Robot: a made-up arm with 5 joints. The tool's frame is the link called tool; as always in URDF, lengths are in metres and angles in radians. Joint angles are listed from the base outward.
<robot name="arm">
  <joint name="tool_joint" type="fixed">
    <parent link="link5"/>
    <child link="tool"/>
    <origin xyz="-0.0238 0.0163 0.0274" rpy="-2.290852 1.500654 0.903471"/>
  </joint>
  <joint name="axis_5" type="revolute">
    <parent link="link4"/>
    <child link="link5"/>
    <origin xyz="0.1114 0.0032 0.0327" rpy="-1.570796 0 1.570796"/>
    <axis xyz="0 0 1"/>
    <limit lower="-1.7" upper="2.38"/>
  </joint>
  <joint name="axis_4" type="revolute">
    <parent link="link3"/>
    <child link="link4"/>
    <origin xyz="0.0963 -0.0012 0.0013" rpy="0 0 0"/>
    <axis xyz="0 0 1"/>
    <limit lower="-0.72" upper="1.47"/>
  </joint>
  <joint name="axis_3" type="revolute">
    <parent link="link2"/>
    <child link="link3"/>
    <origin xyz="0.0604 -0.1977 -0.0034" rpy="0 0 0"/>
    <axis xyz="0 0 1"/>
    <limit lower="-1.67" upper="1"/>
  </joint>
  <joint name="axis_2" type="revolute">
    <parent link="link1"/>
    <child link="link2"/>
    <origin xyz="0.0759 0.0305 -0.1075" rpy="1.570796 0 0"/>
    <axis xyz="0 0 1"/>
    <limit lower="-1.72" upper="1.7"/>
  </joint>
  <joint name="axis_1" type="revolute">
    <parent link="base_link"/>
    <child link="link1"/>
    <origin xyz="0.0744 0.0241 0.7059" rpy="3.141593 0 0"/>
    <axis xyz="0 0 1"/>
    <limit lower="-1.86" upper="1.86"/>
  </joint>
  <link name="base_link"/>
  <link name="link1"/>
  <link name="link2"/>
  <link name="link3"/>
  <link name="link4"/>
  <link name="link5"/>
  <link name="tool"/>
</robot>
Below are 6 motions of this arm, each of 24 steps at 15 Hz.
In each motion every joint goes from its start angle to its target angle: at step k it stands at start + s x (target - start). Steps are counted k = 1, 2, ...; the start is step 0. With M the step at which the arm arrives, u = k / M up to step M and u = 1 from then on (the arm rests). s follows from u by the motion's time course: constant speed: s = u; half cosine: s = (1 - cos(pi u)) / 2; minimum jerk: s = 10 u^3 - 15 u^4 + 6 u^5.
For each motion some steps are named. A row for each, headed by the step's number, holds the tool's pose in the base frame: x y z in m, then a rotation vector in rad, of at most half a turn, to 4 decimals.
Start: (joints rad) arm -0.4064 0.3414 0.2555 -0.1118 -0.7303
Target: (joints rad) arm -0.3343 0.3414 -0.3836 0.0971 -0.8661
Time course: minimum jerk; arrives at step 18
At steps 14, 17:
14: 0.4412 0.1235 0.9728 0.7667 0.2820 0.2542
17: 0.4418 0.1215 0.9798 0.7834 0.2518 0.2618

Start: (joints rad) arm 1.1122 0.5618 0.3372 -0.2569 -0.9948
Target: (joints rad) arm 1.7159 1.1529 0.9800 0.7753 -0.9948
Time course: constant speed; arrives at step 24
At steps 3, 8, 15, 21, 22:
3: 0.1741 -0.3001 0.7841 1.3622 0.3099 -1.4695
8: 0.1210 -0.2659 0.7391 1.6491 0.6940 -1.6727
15: 0.0636 -0.1969 0.7146 2.1095 1.2874 -1.7762
21: 0.0341 -0.1401 0.7265 -1.9854 -1.4546 1.2502
22: 0.0307 -0.1322 0.7308 -1.9428 -1.4600 1.1433

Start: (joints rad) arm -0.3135 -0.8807 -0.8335 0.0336 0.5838
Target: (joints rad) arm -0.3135 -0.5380 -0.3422 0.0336 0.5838
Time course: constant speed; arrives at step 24
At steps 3, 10, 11, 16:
3: 0.0158 0.0047 1.1706 -0.2035 -1.5231 -0.3008
10: 0.0753 0.0240 1.1825 -0.2878 -1.3061 -0.2124
11: 0.0838 0.0268 1.1832 -0.2992 -1.2749 -0.1999
16: 0.1264 0.0406 1.1827 -0.3545 -1.1178 -0.1382

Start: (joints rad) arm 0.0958 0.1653 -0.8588 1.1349 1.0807
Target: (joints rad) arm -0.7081 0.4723 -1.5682 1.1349 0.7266
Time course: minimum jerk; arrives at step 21
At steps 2, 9, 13, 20, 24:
2: 0.4014 0.0081 1.0456 -1.1075 0.4513 0.0969
9: 0.4045 0.1012 1.0581 -1.0324 0.1827 0.2575
13: 0.3780 0.1892 1.0664 -0.9054 -0.0511 0.4441
20: 0.3361 0.2528 1.0703 -0.7662 -0.2170 0.6176
24: 0.3360 0.2530 1.0703 -0.7657 -0.2176 0.6183

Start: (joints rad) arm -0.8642 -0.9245 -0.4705 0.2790 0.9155
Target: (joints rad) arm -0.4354 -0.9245 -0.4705 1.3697 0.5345
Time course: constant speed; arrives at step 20
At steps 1, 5, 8, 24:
1: 0.0612 0.0221 1.1609 -0.3476 -1.1924 0.1659
5: 0.0753 0.0338 1.1550 -0.4465 -0.9985 0.2480
8: 0.0864 0.0403 1.1482 -0.5031 -0.8384 0.2945
24: 0.1236 0.0450 1.1034 -0.5762 -0.1225 0.3506

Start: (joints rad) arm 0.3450 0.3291 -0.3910 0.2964 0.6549
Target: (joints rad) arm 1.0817 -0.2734 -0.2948 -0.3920 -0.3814
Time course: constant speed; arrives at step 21
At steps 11, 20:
11: 0.2880 -0.1854 1.0950 -0.2734 -0.2790 -0.8097
20: 0.1592 -0.1687 1.1453 -0.1862 -0.9025 -0.8919

